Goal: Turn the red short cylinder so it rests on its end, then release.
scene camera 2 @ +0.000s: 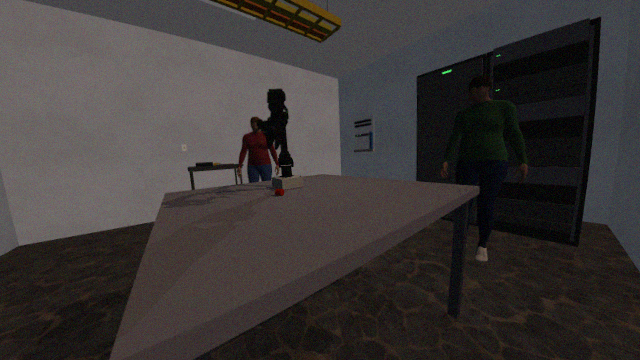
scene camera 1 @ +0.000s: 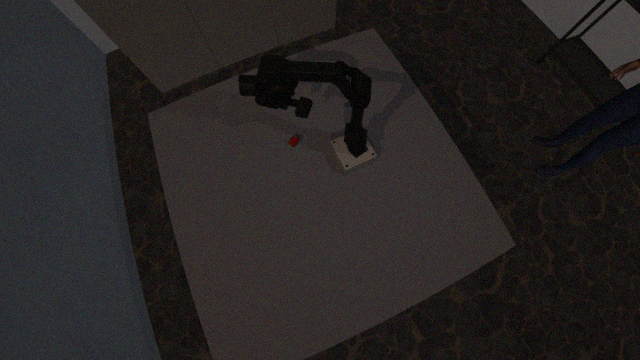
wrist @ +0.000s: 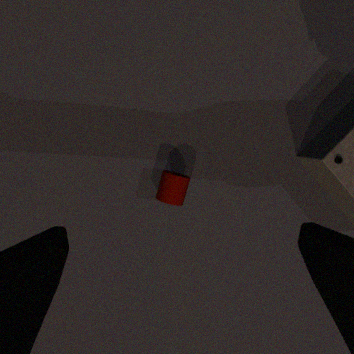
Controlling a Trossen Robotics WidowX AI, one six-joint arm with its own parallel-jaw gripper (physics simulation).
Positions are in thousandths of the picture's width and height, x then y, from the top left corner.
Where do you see a red short cylinder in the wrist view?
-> At 487, 527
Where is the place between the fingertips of my gripper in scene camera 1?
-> At 451, 310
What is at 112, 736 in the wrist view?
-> My gripper.
